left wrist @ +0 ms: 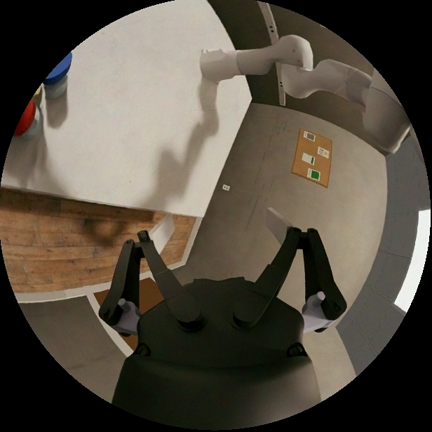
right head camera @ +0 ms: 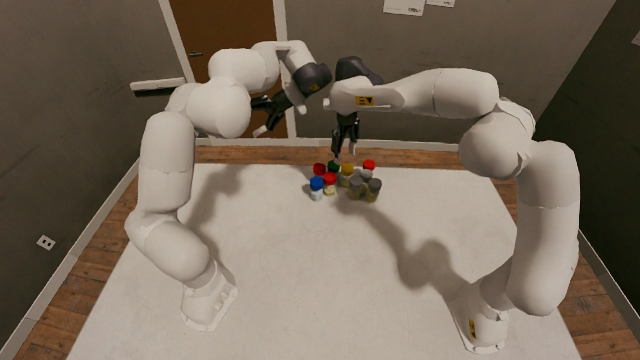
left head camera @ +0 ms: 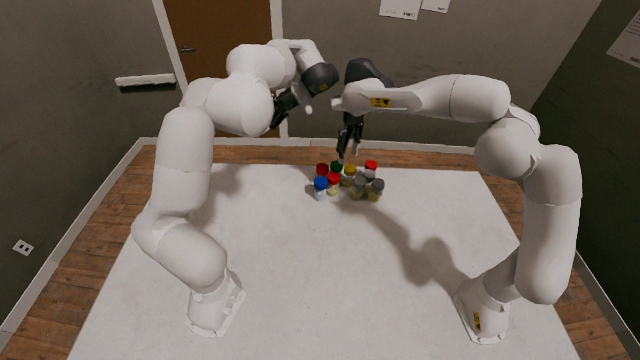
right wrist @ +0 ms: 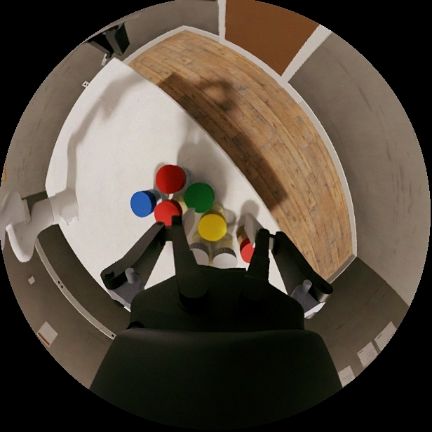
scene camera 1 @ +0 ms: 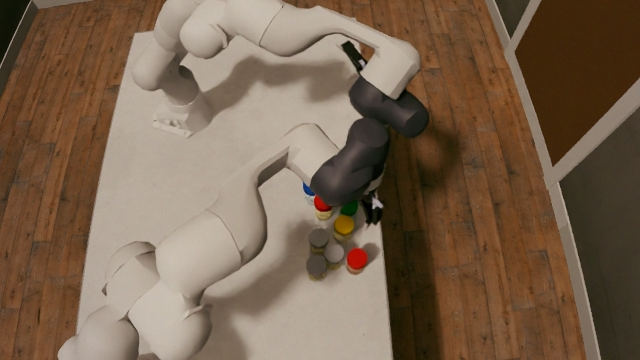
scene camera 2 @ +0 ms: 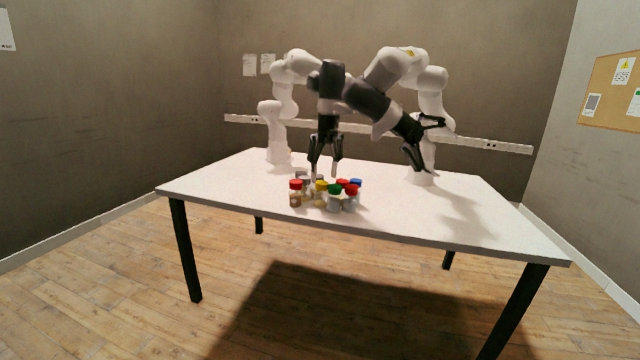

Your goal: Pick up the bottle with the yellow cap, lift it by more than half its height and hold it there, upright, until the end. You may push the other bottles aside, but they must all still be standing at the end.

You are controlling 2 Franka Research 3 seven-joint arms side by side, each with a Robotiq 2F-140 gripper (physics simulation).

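Observation:
The bottle with the yellow cap [left head camera: 350, 170] [right head camera: 347, 169] [scene camera 1: 344, 225] [scene camera 2: 321, 186] [right wrist: 212, 227] stands upright on the table among the other bottles. My right gripper [left head camera: 348, 155] [right head camera: 345, 155] [scene camera 2: 324, 173] [right wrist: 219, 217] points down above the group, fingers apart and empty. In the right wrist view the yellow cap shows between its fingertips; one finger is near the green-capped bottle [right wrist: 199, 197], the other partly covers a red-capped bottle [right wrist: 246, 251]. My left gripper [left wrist: 219, 219] [scene camera 2: 438, 148] is open and empty, tilted, away from the bottles.
A blue-capped bottle [left head camera: 320, 184] [right wrist: 143, 203], two more red-capped bottles [right wrist: 170, 179] [right wrist: 167, 213] and three grey-capped bottles [scene camera 1: 318, 239] [scene camera 1: 334, 254] [scene camera 1: 316, 265] stand close by. The group is near the edge of the white table [left head camera: 300, 280]. The left arm's wrist [scene camera 1: 390, 110] is close beside the right arm's wrist [scene camera 1: 352, 160].

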